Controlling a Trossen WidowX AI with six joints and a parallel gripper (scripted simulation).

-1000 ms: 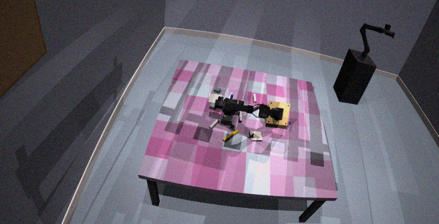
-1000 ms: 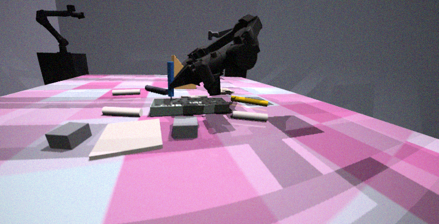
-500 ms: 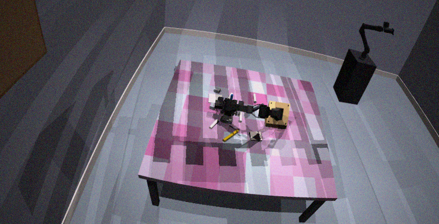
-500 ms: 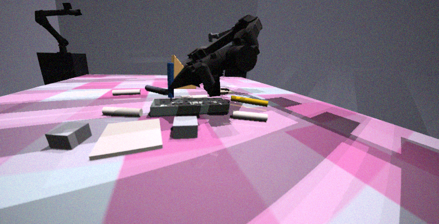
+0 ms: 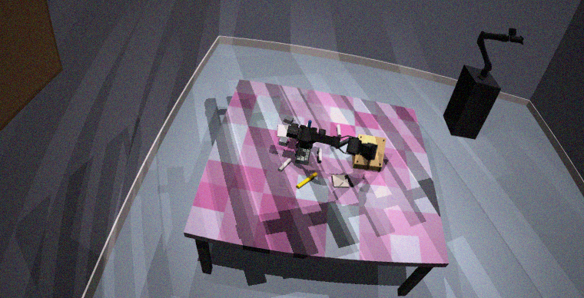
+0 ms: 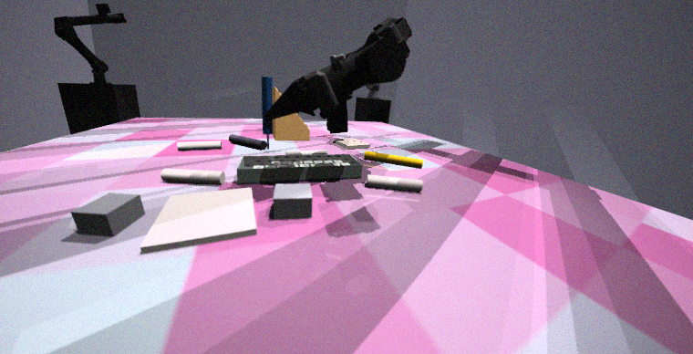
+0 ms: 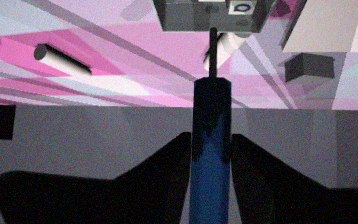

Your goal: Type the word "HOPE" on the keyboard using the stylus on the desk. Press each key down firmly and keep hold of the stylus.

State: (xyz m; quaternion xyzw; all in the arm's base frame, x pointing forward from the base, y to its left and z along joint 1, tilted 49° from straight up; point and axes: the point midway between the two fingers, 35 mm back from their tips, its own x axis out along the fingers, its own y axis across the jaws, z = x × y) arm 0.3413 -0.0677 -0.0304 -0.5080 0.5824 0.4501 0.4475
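Right now the white flat plate is 120 mm ahead of my gripper tip, 80 mm to the right of it and 100 mm below it. From my gripper tip the other things lie so: black cylinder (220 mm behind, 40 mm to the right, 90 mm below); yellow cylinder (20 mm behind, 290 mm to the left, 100 mm below); blue stylus (20 mm below).
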